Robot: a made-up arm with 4 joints. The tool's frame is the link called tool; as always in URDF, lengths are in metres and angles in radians. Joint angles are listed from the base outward. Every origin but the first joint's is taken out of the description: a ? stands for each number. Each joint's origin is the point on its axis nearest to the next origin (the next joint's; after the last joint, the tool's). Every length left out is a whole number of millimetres.
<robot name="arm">
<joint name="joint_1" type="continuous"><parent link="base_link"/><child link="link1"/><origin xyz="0.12 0 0.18" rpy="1.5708 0 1.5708"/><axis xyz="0 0 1"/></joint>
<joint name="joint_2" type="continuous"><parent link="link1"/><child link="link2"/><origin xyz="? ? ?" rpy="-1.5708 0 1.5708"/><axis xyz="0 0 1"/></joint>
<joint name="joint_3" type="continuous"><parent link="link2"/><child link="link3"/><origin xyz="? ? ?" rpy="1.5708 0 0"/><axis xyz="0 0 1"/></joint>
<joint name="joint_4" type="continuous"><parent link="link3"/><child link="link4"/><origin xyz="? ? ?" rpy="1.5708 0 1.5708"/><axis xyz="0 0 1"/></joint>
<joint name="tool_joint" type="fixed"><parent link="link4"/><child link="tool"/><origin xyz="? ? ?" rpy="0 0 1.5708"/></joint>
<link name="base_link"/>
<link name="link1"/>
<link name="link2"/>
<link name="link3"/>
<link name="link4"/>
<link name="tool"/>
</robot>
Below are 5 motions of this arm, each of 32 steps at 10 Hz.
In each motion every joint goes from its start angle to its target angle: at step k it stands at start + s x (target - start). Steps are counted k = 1, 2, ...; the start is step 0. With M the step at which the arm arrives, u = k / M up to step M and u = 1 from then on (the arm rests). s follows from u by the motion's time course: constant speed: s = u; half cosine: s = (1 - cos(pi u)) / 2; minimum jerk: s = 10 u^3 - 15 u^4 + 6 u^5.
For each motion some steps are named. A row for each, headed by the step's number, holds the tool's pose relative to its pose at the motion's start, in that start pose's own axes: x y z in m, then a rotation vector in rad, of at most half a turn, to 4 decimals.
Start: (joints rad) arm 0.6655 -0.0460 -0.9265 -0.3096
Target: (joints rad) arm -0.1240 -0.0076 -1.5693 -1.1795
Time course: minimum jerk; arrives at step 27
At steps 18, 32:
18: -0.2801 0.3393 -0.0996 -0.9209 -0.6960 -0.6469
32: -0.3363 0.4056 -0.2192 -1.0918 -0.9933 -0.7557

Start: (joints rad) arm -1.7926 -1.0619 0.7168 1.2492
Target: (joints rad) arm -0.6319 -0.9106 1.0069 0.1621
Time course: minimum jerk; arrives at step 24
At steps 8, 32:
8: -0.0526 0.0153 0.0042 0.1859 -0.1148 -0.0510
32: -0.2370 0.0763 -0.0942 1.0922 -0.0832 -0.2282

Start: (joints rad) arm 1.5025 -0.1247 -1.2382 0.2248
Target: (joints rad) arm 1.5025 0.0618 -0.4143 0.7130
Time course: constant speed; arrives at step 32
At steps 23, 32:
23: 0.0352 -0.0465 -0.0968 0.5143 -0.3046 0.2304
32: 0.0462 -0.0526 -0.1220 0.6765 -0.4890 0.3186

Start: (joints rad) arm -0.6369 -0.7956 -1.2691 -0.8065
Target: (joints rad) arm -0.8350 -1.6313 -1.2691 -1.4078
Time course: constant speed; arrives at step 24
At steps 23, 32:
23: 0.0841 0.0513 0.0983 -0.3895 0.1222 0.1404
32: 0.0891 0.0557 0.1026 -0.4073 0.1256 0.1465

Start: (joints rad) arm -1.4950 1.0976 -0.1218 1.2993
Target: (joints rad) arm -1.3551 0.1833 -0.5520 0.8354
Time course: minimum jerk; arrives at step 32
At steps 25, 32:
25: -0.0257 -0.0543 -0.1245 0.6091 0.6276 -0.2138
32: -0.0274 -0.0538 -0.1308 0.6451 0.6788 -0.2089

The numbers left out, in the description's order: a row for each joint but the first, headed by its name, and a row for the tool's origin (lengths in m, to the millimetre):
joint_2: 0.28 0.04 0
joint_3: -0.11 0.1 0
joint_4: 0.2 -0.02 0
tool: 0.24 0.11 0

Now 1 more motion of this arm.
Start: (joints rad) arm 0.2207 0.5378 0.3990 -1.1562
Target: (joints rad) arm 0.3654 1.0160 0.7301 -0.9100
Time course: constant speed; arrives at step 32
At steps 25, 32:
25: 0.1124 0.0445 -0.1416 0.4840 0.1207 0.3120
32: 0.1406 0.0760 -0.1751 0.6196 0.1326 0.4081

